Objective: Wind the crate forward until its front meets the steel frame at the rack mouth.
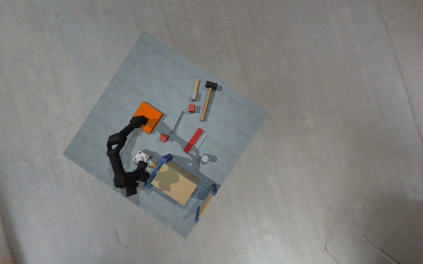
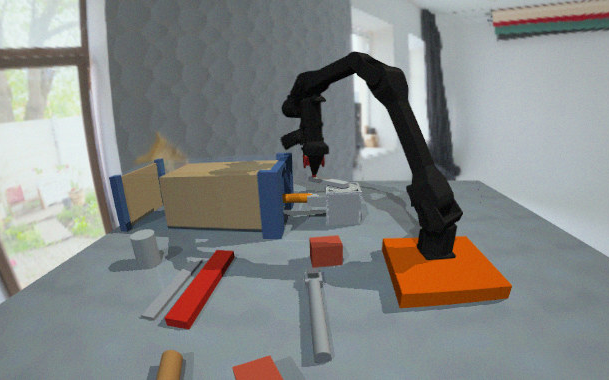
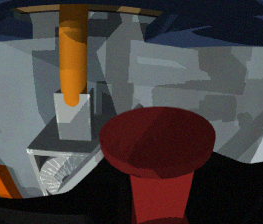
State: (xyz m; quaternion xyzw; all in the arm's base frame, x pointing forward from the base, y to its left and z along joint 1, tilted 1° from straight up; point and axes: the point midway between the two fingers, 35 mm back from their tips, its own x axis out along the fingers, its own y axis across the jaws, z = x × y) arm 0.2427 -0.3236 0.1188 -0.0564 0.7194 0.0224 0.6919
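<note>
My gripper tip is 8 cm short of the frame, 6 cm to the right of it and 1 cm above it. The rest, counted from my gripper tip: grey crank handle 3 cm behind, 3 cm to the left, 1 cm below; then grey winch 9 cm behind, 6 cm to the left, 8 cm below; then red knob 2 cm above.
</note>
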